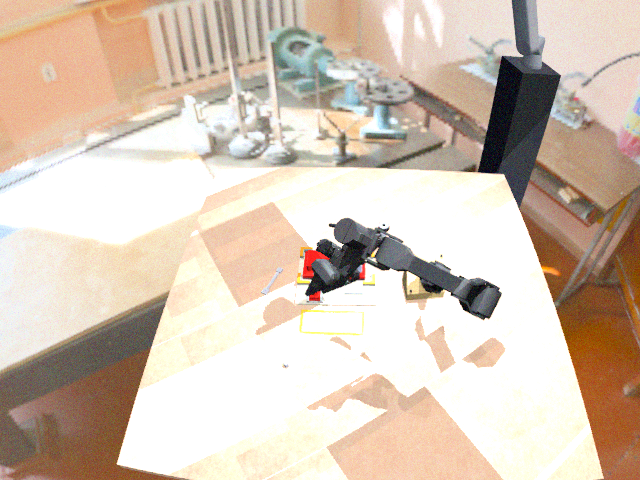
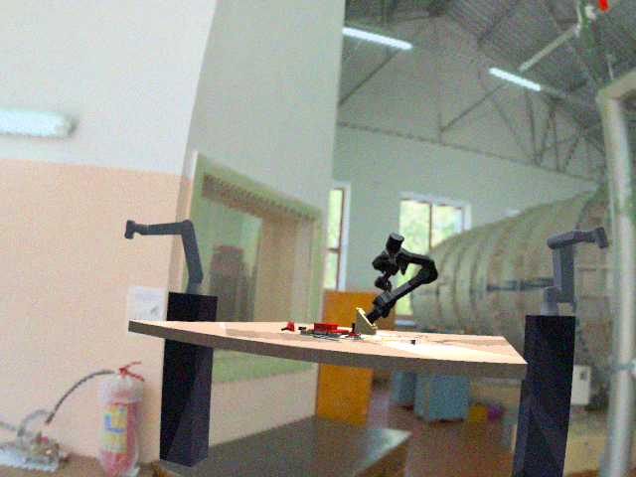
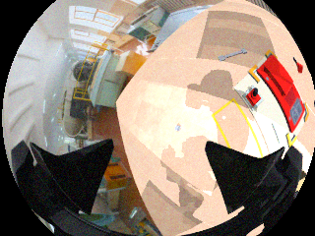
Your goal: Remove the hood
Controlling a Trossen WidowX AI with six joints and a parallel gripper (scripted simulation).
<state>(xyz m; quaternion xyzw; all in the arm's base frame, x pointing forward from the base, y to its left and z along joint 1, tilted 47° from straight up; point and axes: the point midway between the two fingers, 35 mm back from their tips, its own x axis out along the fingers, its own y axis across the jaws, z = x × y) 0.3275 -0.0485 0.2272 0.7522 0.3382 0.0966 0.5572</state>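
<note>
Now: the hood 27 cm to the right of my gripper tip, 18 cm below it and 4 cm behind it. Round my gripper tip: grey tool 24 cm to the right, 22 cm below, 13 cm ahead; then black wheel 43 cm to the right, 27 cm behind, 21 cm below.
</note>
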